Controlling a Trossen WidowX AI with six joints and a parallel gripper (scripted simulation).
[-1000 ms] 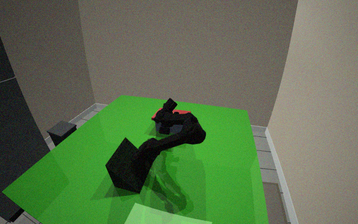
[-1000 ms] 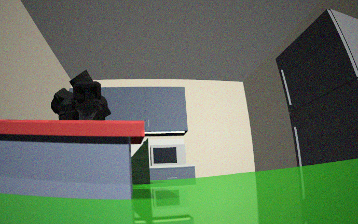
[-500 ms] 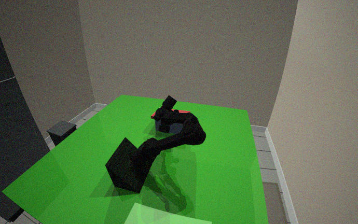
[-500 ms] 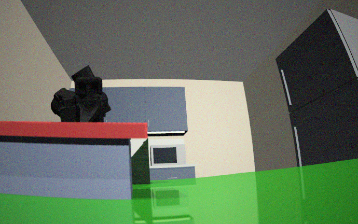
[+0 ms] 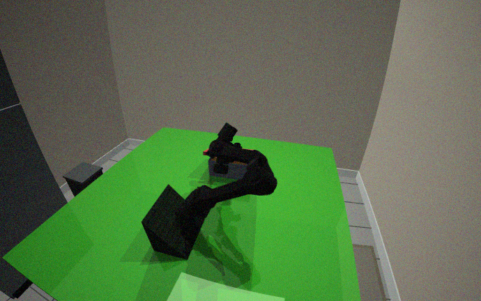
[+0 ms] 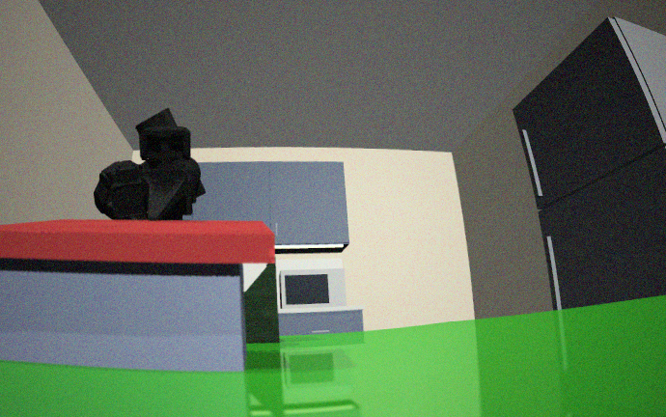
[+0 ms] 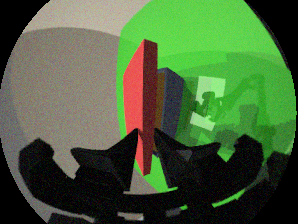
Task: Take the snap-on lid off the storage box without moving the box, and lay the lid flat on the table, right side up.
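The red lid is 80 mm ahead of my gripper tip, 10 mm to the left of it and 20 mm below it. The rest, counted from my gripper tip: blue-grey storage box 70 mm ahead, 80 mm below.
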